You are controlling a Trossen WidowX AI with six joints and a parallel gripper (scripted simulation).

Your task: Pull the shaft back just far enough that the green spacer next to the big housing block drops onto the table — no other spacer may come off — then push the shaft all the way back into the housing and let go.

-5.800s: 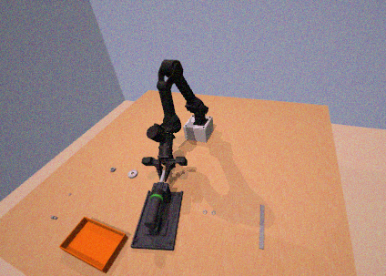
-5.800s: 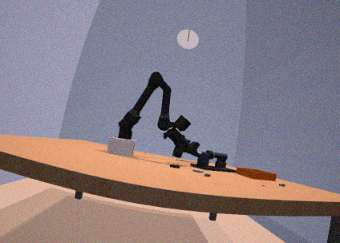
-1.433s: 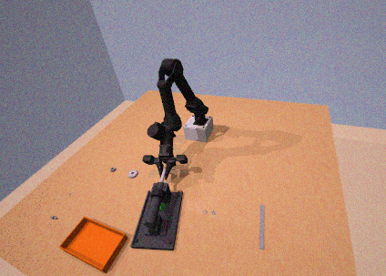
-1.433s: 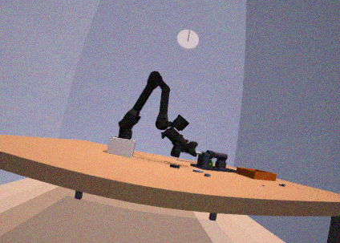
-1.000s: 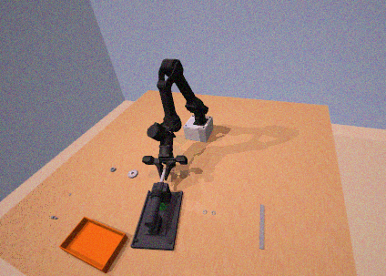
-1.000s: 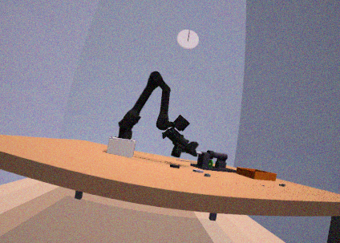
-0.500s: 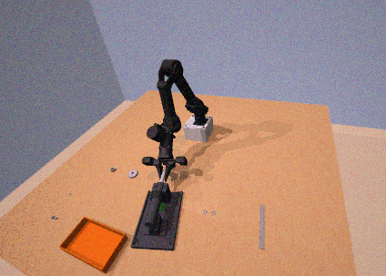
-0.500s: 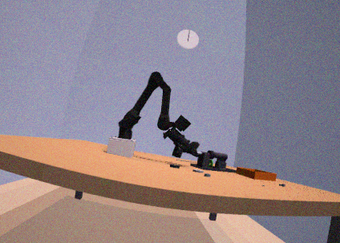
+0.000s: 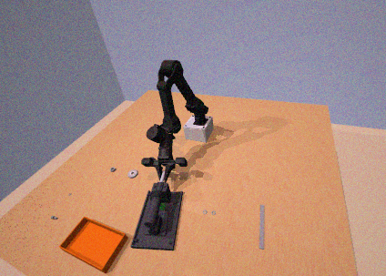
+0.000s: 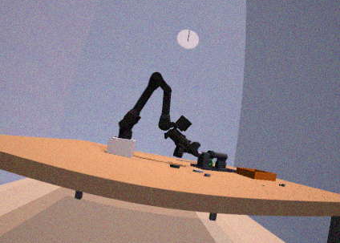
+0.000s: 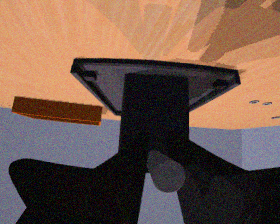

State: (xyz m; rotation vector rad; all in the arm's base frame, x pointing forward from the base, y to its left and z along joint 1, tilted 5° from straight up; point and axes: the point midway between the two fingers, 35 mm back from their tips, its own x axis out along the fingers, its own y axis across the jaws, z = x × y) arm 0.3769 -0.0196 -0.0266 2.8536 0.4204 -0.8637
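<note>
Now: gripper tip 80 mm short of the green spacer, 30 mm to the right of it and 30 mm above it. Round my gripper tip: black washer 160 mm to the right, 140 mm behind, 60 mm below; dark baseplate 120 mm ahead, 40 mm to the left, 10 mm below; pale shaft 30 mm ahead, 20 mm above, 10 mm to the left.
</note>
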